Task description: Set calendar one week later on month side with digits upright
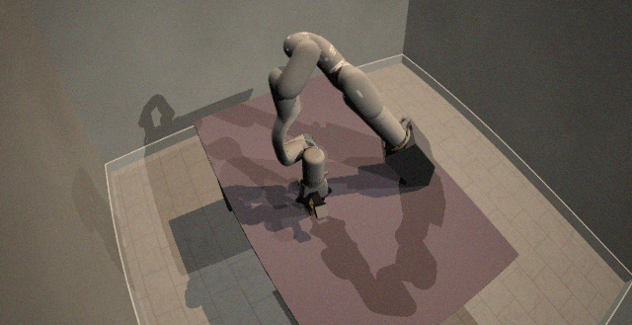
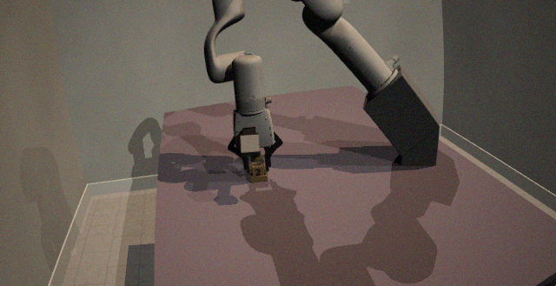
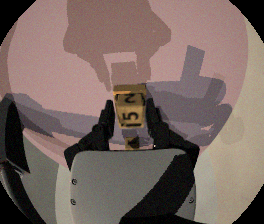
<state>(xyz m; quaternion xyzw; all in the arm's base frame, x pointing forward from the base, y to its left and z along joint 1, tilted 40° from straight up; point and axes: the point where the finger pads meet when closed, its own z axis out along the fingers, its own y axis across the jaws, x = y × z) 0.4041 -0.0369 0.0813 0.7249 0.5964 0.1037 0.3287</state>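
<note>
Now: the yellow digit cube 20 mm below my hand. The rest, counted from my hand: tray 30 mm below, 20 mm to the right, 10 mm behind.
</note>
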